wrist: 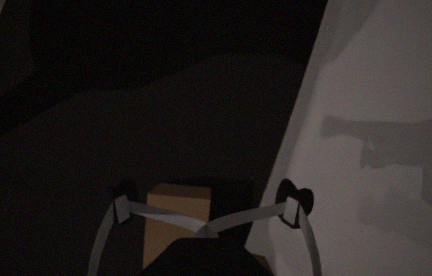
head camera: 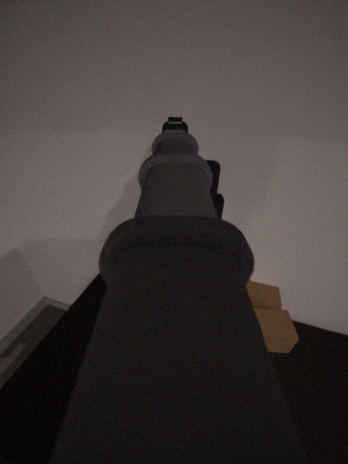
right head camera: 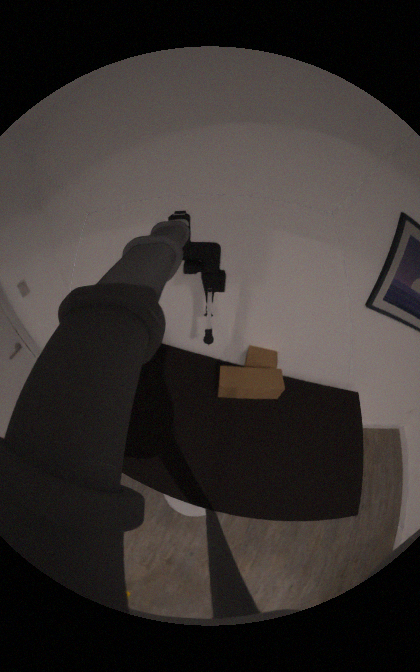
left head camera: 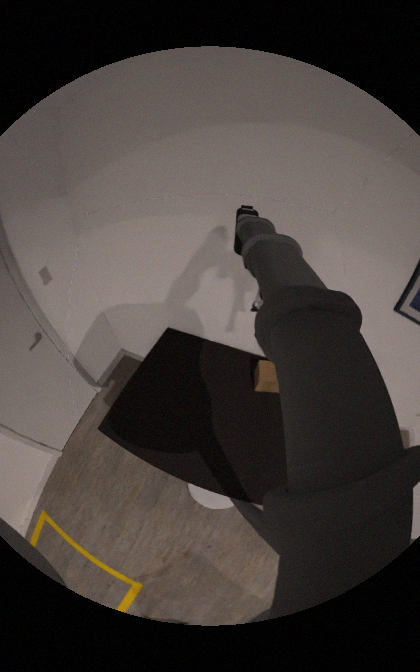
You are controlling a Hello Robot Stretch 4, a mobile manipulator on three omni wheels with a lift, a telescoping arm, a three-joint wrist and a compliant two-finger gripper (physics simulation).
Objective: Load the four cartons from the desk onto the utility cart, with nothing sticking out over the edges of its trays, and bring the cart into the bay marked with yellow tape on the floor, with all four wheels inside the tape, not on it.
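Places are measured from the robot's base along level axes (x left, y back, z up), in metres.
Where they show: gripper, between the fingertips: (wrist: 207,195).
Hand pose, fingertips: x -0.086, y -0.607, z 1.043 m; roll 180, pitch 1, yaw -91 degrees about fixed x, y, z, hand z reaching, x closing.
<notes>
After its pixels a point has its place.
A long brown carton (head camera: 277,332) @(x -0.383, y -0.489, z 0.803 m) (left head camera: 266,376) (right head camera: 250,384) (wrist: 177,217) lies on the dark desk (head camera: 320,395) @(x -0.501, y -0.326, z 0.693 m) (left head camera: 150,400) (right head camera: 300,450) (wrist: 200,125) @(x -0.009, y -0.583, z 0.692 m) near its back edge. A smaller carton (head camera: 265,296) @(x -0.390, y -0.640, z 0.811 m) (right head camera: 261,356) (wrist: 262,261) @(x -0.311, y -0.723, z 0.722 m) is behind it by the wall. My gripper (right head camera: 208,336) (wrist: 207,195) @(x -0.086, y -0.607, z 1.043 m) is open and empty, with its fingers spread in the wrist view. It hangs above the desk's back part, turned edge-on in the right head view, left of the cartons there. Yellow tape (left head camera: 85,554) (right head camera: 128,594) marks the floor at lower left. The utility cart does not show.
My extended arm (head camera: 175,325) @(x 0.002, y -0.137, z 1.460 m) (left head camera: 340,400) (right head camera: 85,375) hides part of the desk. A pale wall stands close behind the desk. A white rounded object (left head camera: 212,497) (right head camera: 185,506) shows under the desk's front edge. A framed picture (left head camera: 402,305) (right head camera: 377,300) hangs at right.
</notes>
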